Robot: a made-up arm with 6 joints. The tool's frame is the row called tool.
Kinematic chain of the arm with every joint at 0, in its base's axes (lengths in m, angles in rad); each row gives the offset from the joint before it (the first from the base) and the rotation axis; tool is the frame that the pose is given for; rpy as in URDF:
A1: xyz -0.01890 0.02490 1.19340 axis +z
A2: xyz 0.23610 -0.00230 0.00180 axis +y
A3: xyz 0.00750 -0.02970 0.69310 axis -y
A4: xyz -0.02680 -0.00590 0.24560 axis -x
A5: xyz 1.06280 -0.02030 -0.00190 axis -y
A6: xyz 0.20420 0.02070 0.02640 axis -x
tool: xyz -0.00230 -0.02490 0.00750 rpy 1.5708 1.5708 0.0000
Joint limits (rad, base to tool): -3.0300..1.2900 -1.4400..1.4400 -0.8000..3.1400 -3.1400..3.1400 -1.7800..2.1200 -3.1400..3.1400
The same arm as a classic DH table. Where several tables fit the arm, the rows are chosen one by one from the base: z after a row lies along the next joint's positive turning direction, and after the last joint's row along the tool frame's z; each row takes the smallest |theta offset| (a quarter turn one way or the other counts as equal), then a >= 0, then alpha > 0; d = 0 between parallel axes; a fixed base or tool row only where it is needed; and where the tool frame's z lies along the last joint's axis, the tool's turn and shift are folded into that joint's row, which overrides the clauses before.
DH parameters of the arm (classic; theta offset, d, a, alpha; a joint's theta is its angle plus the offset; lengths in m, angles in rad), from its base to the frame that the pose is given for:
base (fixed): -0.9215 0 -0.0313 0
A1: 0.9215 1.1952 0.2361 -1.5708
A2: -1.56 0 0.6931 3.1416
A3: 0.0108 0.0379 0.2456 -1.5708
A4: 0 -1.036 -0.0019 1.5708
A5: 0 -0.0004 0.0264 -1.5708
A6: 0 -0.2019 0.0075 1.5708
tool (fixed): 3.1416 0.0249 0 0
Joint limits (rad, base to tool): -3.03..1.29 -1.44..1.44 -0.8..3.14 -3.14..3.14 -1.78..2.12 -3.14..3.14

